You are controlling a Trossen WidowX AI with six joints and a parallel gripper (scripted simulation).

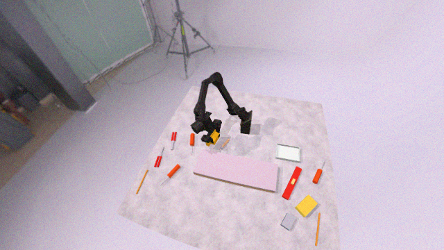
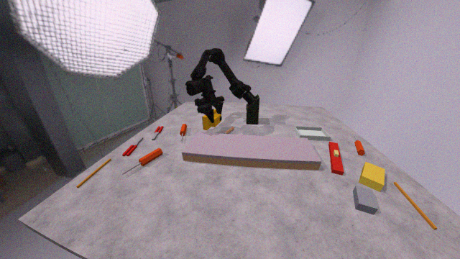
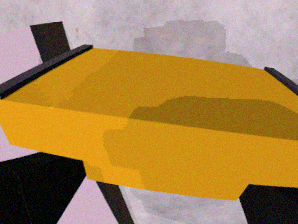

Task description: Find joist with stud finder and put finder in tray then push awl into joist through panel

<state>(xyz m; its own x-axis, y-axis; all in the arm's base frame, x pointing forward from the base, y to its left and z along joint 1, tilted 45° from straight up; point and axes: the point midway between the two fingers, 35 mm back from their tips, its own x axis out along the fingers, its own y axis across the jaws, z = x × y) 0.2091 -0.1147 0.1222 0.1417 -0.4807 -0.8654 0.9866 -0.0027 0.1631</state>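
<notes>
The stud finder is 20 mm behind my gripper tip. Also, from my gripper tip: awl: 70 mm below, 50 mm to the left, 10 mm ahead; then white tray: 500 mm to the left, 80 mm behind, 60 mm below; then red level: 560 mm to the left, 120 mm ahead, 60 mm below.
</notes>
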